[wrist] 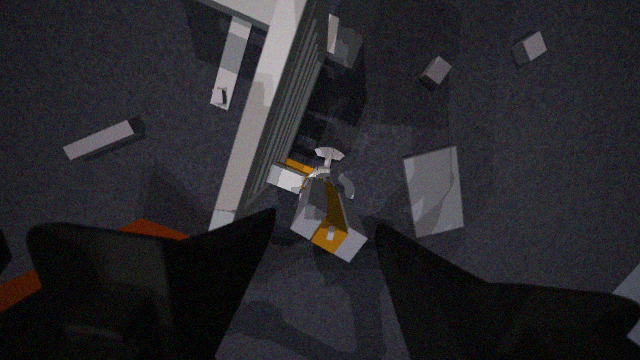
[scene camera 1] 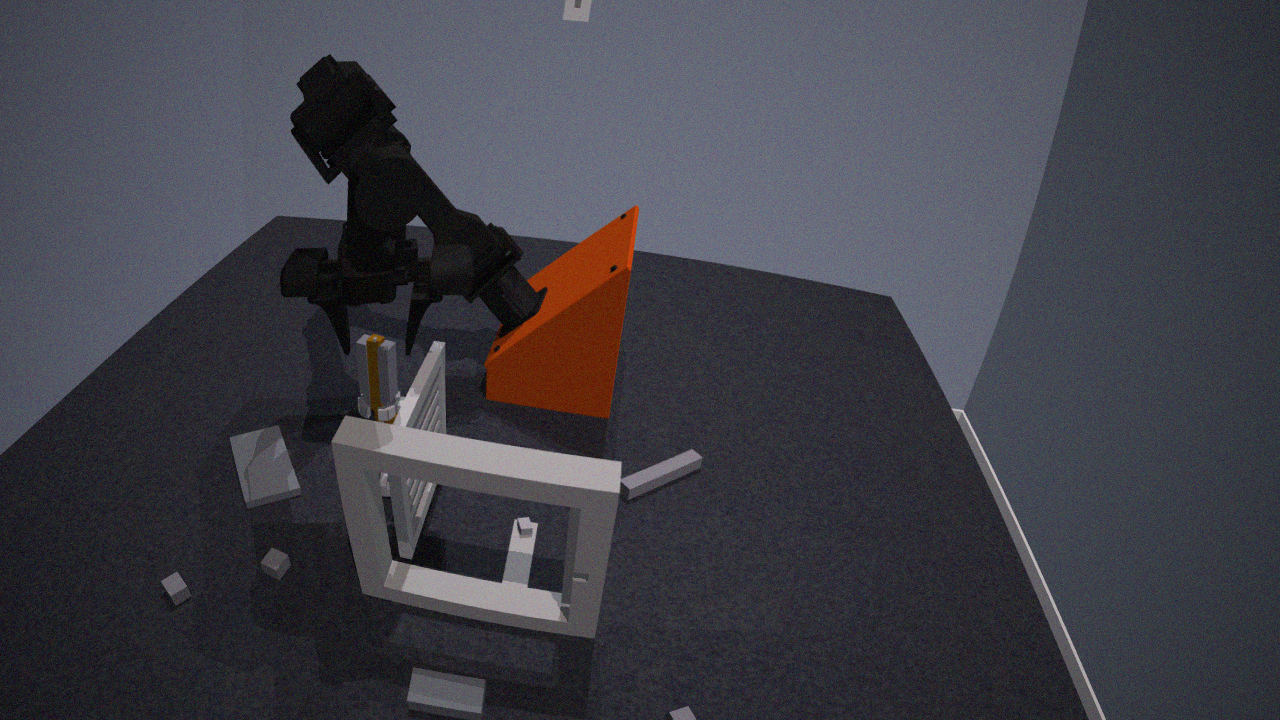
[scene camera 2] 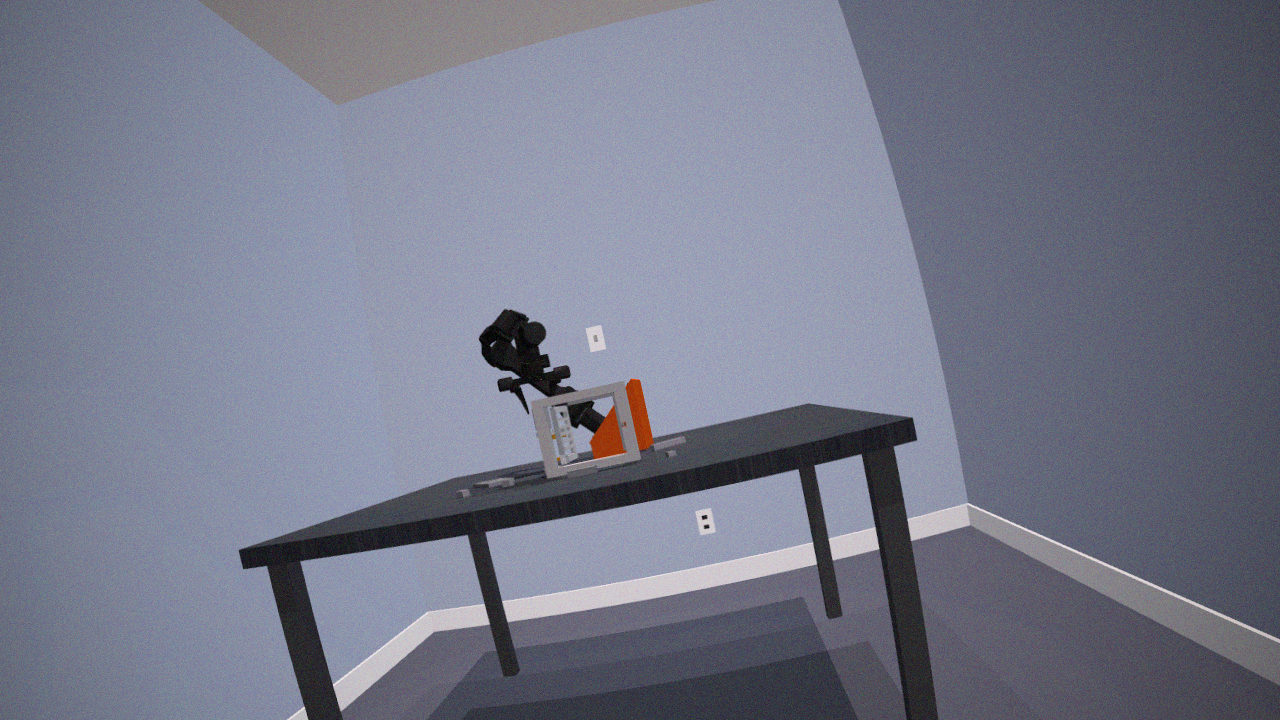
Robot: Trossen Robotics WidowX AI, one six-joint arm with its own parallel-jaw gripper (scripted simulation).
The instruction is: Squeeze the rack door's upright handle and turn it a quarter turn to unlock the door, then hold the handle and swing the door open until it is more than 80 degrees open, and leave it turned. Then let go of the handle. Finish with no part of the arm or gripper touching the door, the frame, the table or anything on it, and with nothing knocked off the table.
Labels:
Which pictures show the gripper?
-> The wrist view, scene camera 1 and scene camera 2: all of them.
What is the gripper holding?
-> Nothing.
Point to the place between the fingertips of the gripper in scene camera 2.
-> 540,411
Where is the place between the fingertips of the gripper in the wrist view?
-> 326,222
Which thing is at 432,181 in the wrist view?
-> A flat plate.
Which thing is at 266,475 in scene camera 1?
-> A flat plate.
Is the gripper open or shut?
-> Open.

